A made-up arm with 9 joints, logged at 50 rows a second.
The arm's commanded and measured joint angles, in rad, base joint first. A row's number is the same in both.
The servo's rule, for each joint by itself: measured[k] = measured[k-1] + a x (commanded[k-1-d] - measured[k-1]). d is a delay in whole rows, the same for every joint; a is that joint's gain. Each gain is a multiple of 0.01, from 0.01 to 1. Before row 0 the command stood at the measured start. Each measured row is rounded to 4 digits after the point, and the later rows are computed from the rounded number. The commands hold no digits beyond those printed.
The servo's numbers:
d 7
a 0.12 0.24 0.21 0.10 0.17 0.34 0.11 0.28 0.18
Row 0, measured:
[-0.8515 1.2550 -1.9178 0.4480 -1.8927 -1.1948 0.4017 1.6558 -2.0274]
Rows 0 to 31, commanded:
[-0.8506 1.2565 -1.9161 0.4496 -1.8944 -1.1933 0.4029 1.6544 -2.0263]
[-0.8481 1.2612 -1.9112 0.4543 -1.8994 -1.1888 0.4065 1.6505 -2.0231]
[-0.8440 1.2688 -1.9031 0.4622 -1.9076 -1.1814 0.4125 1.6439 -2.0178]
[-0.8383 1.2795 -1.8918 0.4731 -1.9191 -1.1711 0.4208 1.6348 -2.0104]
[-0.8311 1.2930 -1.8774 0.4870 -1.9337 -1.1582 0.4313 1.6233 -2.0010]
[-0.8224 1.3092 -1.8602 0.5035 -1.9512 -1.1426 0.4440 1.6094 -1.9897]
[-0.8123 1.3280 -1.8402 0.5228 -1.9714 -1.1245 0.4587 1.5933 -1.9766]
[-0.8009 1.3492 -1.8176 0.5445 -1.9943 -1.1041 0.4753 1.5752 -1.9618]
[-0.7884 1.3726 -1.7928 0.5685 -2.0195 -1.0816 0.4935 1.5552 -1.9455]
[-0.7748 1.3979 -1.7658 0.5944 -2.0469 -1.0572 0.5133 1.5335 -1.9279]
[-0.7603 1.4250 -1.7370 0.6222 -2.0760 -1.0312 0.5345 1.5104 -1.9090]
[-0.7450 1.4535 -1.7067 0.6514 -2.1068 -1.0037 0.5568 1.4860 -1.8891]
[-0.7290 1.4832 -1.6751 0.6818 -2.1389 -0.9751 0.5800 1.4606 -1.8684]
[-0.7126 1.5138 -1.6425 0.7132 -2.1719 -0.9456 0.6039 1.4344 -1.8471]
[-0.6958 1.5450 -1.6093 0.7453 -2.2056 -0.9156 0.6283 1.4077 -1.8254]
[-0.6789 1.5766 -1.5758 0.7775 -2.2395 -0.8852 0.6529 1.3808 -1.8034]
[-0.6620 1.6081 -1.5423 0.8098 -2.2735 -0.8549 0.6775 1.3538 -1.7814]
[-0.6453 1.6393 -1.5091 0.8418 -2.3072 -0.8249 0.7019 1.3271 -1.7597]
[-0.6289 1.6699 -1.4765 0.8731 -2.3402 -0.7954 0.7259 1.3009 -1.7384]
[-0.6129 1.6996 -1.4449 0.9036 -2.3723 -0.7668 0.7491 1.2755 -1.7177]
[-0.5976 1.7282 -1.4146 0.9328 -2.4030 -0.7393 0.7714 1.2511 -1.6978]
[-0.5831 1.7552 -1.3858 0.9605 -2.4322 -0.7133 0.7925 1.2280 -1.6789]
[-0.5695 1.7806 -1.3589 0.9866 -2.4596 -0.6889 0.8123 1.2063 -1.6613]
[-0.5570 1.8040 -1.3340 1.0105 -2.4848 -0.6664 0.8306 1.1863 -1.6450]
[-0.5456 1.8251 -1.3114 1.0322 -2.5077 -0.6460 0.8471 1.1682 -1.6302]
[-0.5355 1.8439 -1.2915 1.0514 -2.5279 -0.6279 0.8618 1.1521 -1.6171]
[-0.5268 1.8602 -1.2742 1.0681 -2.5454 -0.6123 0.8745 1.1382 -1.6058]
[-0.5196 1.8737 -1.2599 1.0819 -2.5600 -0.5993 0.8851 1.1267 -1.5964]
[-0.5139 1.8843 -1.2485 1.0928 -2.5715 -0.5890 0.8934 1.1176 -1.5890]
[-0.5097 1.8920 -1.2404 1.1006 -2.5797 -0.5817 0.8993 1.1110 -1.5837]
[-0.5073 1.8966 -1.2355 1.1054 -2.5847 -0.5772 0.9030 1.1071 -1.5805]
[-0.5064 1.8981 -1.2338 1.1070 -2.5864 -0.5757 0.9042 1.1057 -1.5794]
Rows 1 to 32, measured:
[-0.8515 1.2550 -1.9178 0.4480 -1.8927 -1.1948 0.4017 1.6558 -2.0274]
[-0.8515 1.2550 -1.9178 0.4480 -1.8927 -1.1948 0.4017 1.6558 -2.0274]
[-0.8515 1.2550 -1.9178 0.4480 -1.8927 -1.1948 0.4017 1.6558 -2.0274]
[-0.8515 1.2550 -1.9178 0.4480 -1.8927 -1.1948 0.4017 1.6558 -2.0274]
[-0.8515 1.2550 -1.9178 0.4480 -1.8927 -1.1948 0.4017 1.6558 -2.0274]
[-0.8515 1.2550 -1.9178 0.4480 -1.8927 -1.1948 0.4017 1.6558 -2.0274]
[-0.8515 1.2550 -1.9178 0.4480 -1.8927 -1.1948 0.4017 1.6558 -2.0274]
[-0.8514 1.2554 -1.9174 0.4482 -1.8930 -1.1943 0.4018 1.6554 -2.0272]
[-0.8510 1.2568 -1.9161 0.4488 -1.8941 -1.1924 0.4023 1.6540 -2.0265]
[-0.8502 1.2597 -1.9134 0.4501 -1.8964 -1.1887 0.4034 1.6512 -2.0249]
[-0.8488 1.2645 -1.9089 0.4524 -1.9003 -1.1827 0.4053 1.6466 -2.0223]
[-0.8467 1.2713 -1.9023 0.4559 -1.9060 -1.1744 0.4082 1.6401 -2.0185]
[-0.8438 1.2804 -1.8935 0.4607 -1.9137 -1.1636 0.4121 1.6315 -2.0133]
[-0.8400 1.2918 -1.8823 0.4669 -1.9235 -1.1503 0.4172 1.6208 -2.0067]
[-0.8353 1.3056 -1.8687 0.4747 -1.9355 -1.1346 0.4236 1.6080 -1.9986]
[-0.8297 1.3217 -1.8528 0.4841 -1.9498 -1.1166 0.4313 1.5932 -1.9890]
[-0.8231 1.3400 -1.8345 0.4951 -1.9663 -1.0964 0.4403 1.5765 -1.9780]
[-0.8156 1.3604 -1.8140 0.5078 -1.9849 -1.0742 0.4507 1.5580 -1.9656]
[-0.8071 1.3827 -1.7915 0.5222 -2.0056 -1.0502 0.4624 1.5378 -1.9518]
[-0.7977 1.4068 -1.7671 0.5382 -2.0283 -1.0247 0.4753 1.5162 -1.9368]
[-0.7875 1.4325 -1.7409 0.5557 -2.0527 -0.9978 0.4894 1.4933 -1.9207]
[-0.7765 1.4595 -1.7133 0.5747 -2.0787 -0.9699 0.5047 1.4693 -1.9035]
[-0.7648 1.4876 -1.6844 0.5950 -2.1060 -0.9411 0.5210 1.4445 -1.8855]
[-0.7525 1.5165 -1.6546 0.6165 -2.1345 -0.9118 0.5382 1.4191 -1.8668]
[-0.7396 1.5460 -1.6240 0.6390 -2.1639 -0.8823 0.5562 1.3933 -1.8475]
[-0.7263 1.5757 -1.5930 0.6624 -2.1939 -0.8528 0.5749 1.3674 -1.8279]
[-0.7127 1.6054 -1.5619 0.6865 -2.2242 -0.8236 0.5941 1.3417 -1.8081]
[-0.6989 1.6349 -1.5310 0.7111 -2.2546 -0.7949 0.6136 1.3163 -1.7882]
[-0.6850 1.6638 -1.5005 0.7360 -2.2848 -0.7672 0.6333 1.2916 -1.7685]
[-0.6711 1.6918 -1.4708 0.7611 -2.3145 -0.7406 0.6530 1.2677 -1.7492]
[-0.6574 1.7187 -1.4421 0.7860 -2.3435 -0.7154 0.6725 1.2449 -1.7304]
[-0.6440 1.7442 -1.4147 0.8106 -2.3714 -0.6918 0.6917 1.2234 -1.7124]

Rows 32 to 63, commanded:
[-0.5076 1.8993 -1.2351 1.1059 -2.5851 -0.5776 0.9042 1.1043 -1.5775]
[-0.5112 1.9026 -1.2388 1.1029 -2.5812 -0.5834 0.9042 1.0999 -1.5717]
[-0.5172 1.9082 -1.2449 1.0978 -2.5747 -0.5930 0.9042 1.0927 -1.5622]
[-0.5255 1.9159 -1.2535 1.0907 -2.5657 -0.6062 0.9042 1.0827 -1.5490]
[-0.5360 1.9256 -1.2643 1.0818 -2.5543 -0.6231 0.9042 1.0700 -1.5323]
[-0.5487 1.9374 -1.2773 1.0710 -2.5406 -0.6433 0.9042 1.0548 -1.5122]
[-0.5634 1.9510 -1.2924 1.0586 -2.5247 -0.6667 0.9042 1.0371 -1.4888]
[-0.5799 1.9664 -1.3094 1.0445 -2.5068 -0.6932 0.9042 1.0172 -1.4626]
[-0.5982 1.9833 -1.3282 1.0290 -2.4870 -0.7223 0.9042 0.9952 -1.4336]
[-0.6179 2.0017 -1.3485 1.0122 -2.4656 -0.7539 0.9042 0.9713 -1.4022]
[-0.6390 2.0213 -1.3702 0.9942 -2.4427 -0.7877 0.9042 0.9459 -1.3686]
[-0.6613 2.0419 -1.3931 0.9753 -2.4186 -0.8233 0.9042 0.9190 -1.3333]
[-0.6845 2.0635 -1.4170 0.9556 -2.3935 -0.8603 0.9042 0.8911 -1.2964]
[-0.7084 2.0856 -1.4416 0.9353 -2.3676 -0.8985 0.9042 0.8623 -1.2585]
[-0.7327 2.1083 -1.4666 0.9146 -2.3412 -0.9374 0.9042 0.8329 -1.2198]
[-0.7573 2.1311 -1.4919 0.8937 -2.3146 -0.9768 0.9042 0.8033 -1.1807]
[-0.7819 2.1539 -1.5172 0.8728 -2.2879 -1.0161 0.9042 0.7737 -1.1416]
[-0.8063 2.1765 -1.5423 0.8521 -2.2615 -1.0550 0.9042 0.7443 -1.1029]
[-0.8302 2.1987 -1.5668 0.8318 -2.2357 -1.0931 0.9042 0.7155 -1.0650]
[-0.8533 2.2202 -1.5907 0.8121 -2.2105 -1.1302 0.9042 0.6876 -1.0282]
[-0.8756 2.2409 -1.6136 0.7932 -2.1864 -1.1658 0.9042 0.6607 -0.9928]
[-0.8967 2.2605 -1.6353 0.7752 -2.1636 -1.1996 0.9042 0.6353 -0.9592]
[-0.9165 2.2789 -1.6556 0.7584 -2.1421 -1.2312 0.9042 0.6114 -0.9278]
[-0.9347 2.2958 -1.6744 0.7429 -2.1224 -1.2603 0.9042 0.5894 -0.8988]
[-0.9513 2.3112 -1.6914 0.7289 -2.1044 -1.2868 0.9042 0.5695 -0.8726]
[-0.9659 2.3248 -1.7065 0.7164 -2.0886 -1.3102 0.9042 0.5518 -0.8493]
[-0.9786 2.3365 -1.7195 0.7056 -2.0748 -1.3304 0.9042 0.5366 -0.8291]
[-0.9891 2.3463 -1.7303 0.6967 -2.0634 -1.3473 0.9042 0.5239 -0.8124]
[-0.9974 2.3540 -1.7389 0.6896 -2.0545 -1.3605 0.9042 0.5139 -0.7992]
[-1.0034 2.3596 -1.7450 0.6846 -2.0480 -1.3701 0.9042 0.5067 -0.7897]
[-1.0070 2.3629 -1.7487 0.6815 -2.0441 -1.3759 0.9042 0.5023 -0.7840]
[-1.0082 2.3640 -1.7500 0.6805 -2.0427 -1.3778 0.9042 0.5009 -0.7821]
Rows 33 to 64, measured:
[-0.6310 1.7681 -1.3888 0.8347 -2.3980 -0.6701 0.7104 1.2034 -1.6952]
[-0.6185 1.7902 -1.3647 0.8580 -2.4231 -0.6504 0.7285 1.1851 -1.6791]
[-0.6066 1.8102 -1.3427 0.8804 -2.4464 -0.6330 0.7457 1.1687 -1.6642]
[-0.5955 1.8280 -1.3229 0.9016 -2.4677 -0.6180 0.7619 1.1544 -1.6507]
[-0.5852 1.8434 -1.3056 0.9215 -2.4867 -0.6057 0.7770 1.1422 -1.6386]
[-0.5759 1.8562 -1.2909 0.9399 -2.5034 -0.5960 0.7909 1.1324 -1.6281]
[-0.5676 1.8663 -1.2789 0.9566 -2.5175 -0.5891 0.8034 1.1249 -1.6193]
[-0.5604 1.8742 -1.2697 0.9715 -2.5290 -0.5852 0.8145 1.1191 -1.6118]
[-0.5545 1.8810 -1.2632 0.9846 -2.5379 -0.5846 0.8244 1.1137 -1.6046]
[-0.5500 1.8875 -1.2594 0.9959 -2.5442 -0.5875 0.8332 1.1078 -1.5970]
[-0.5471 1.8943 -1.2582 1.0054 -2.5479 -0.5939 0.8410 1.1008 -1.5884]
[-0.5458 1.9018 -1.2595 1.0130 -2.5490 -0.6038 0.8480 1.0922 -1.5783]
[-0.5461 1.9103 -1.2632 1.0188 -2.5476 -0.6172 0.8542 1.0817 -1.5664]
[-0.5482 1.9201 -1.2693 1.0228 -2.5437 -0.6340 0.8597 1.0692 -1.5524]
[-0.5520 1.9312 -1.2777 1.0250 -2.5374 -0.6541 0.8646 1.0546 -1.5362]
[-0.5575 1.9437 -1.2883 1.0254 -2.5288 -0.6773 0.8690 1.0380 -1.5177]
[-0.5647 1.9576 -1.3009 1.0241 -2.5181 -0.7033 0.8729 1.0193 -1.4969]
[-0.5736 1.9729 -1.3155 1.0211 -2.5053 -0.7320 0.8763 0.9987 -1.4738]
[-0.5841 1.9895 -1.3318 1.0165 -2.4906 -0.7630 0.8794 0.9764 -1.4485]
[-0.5961 2.0073 -1.3497 1.0104 -2.4741 -0.7961 0.8821 0.9525 -1.4211]
[-0.6096 2.0261 -1.3690 1.0029 -2.4560 -0.8309 0.8845 0.9272 -1.3918]
[-0.6244 2.0458 -1.3895 0.9941 -2.4365 -0.8671 0.8867 0.9008 -1.3608]
[-0.6403 2.0663 -1.4110 0.9841 -2.4158 -0.9044 0.8886 0.8735 -1.3284]
[-0.6573 2.0873 -1.4333 0.9730 -2.3941 -0.9424 0.8903 0.8456 -1.2948]
[-0.6752 2.1087 -1.4562 0.9609 -2.3716 -0.9807 0.8918 0.8172 -1.2603]
[-0.6938 2.1303 -1.4794 0.9480 -2.3485 -1.0189 0.8932 0.7887 -1.2251]
[-0.7129 2.1519 -1.5028 0.9344 -2.3250 -1.0567 0.8944 0.7604 -1.1897]
[-0.7324 2.1733 -1.5261 0.9203 -2.3014 -1.0938 0.8955 0.7325 -1.1543]
[-0.7521 2.1942 -1.5490 0.9058 -2.2780 -1.1298 0.8965 0.7053 -1.1192]
[-0.7718 2.2145 -1.5714 0.8911 -2.2549 -1.1643 0.8973 0.6790 -1.0847]
[-0.7913 2.2340 -1.5930 0.8763 -2.2324 -1.1969 0.8981 0.6539 -1.0512]
[-0.8105 2.2525 -1.6137 0.8616 -2.2106 -1.2275 0.8988 0.6303 -1.0191]

